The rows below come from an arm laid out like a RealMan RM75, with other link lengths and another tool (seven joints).
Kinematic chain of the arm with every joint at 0, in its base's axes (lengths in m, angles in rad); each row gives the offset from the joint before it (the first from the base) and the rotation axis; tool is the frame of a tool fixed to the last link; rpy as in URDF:
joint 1: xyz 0 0 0.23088 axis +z
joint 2: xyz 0 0 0 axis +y
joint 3: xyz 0 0 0.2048 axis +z
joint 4: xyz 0 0 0 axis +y
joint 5: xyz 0 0 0.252 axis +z
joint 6: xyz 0 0 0 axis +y
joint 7: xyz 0 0 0.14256 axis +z
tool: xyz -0.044 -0.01 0.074 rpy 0 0.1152 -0.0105
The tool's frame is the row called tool.
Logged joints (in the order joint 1, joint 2, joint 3, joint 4, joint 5, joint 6, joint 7), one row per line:
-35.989 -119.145 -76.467 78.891 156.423 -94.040 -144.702
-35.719 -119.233 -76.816 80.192 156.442 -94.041 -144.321
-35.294 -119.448 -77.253 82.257 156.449 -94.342 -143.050
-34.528 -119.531 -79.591 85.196 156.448 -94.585 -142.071
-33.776 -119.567 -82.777 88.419 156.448 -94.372 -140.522
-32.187 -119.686 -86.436 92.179 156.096 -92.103 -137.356
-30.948 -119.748 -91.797 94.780 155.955 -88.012 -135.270
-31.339 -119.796 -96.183 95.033 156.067 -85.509 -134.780
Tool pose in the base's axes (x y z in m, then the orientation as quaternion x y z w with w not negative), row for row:
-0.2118 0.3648 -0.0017 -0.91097 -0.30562 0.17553 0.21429
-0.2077 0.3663 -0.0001 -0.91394 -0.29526 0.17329 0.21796
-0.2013 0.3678 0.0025 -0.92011 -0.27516 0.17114 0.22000
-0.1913 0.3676 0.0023 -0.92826 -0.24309 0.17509 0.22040
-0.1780 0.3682 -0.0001 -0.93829 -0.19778 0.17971 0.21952
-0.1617 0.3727 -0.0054 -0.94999 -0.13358 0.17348 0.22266
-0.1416 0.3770 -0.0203 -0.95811 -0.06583 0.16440 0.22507
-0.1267 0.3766 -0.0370 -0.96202 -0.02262 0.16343 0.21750
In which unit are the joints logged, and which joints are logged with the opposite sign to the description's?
The joints are logged in degrees. Opposite sign: joint 3, joint 6.
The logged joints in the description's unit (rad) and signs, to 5 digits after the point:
-0.62813 -2.07947 1.33460 1.37691 2.73010 1.64131 -2.52553
-0.62341 -2.08101 1.34069 1.39961 2.73043 1.64133 -2.51888
-0.61600 -2.08476 1.34832 1.43566 2.73055 1.64658 -2.49669
-0.60263 -2.08621 1.38913 1.48695 2.73053 1.65082 -2.47961
-0.58950 -2.08684 1.44473 1.54320 2.73053 1.64710 -2.45257
-0.56177 -2.08891 1.50859 1.60883 2.72439 1.60750 -2.39731
-0.54014 -2.09000 1.60216 1.65422 2.72193 1.53610 -2.36091
-0.54697 -2.09083 1.67871 1.65864 2.72388 1.49241 -2.35235

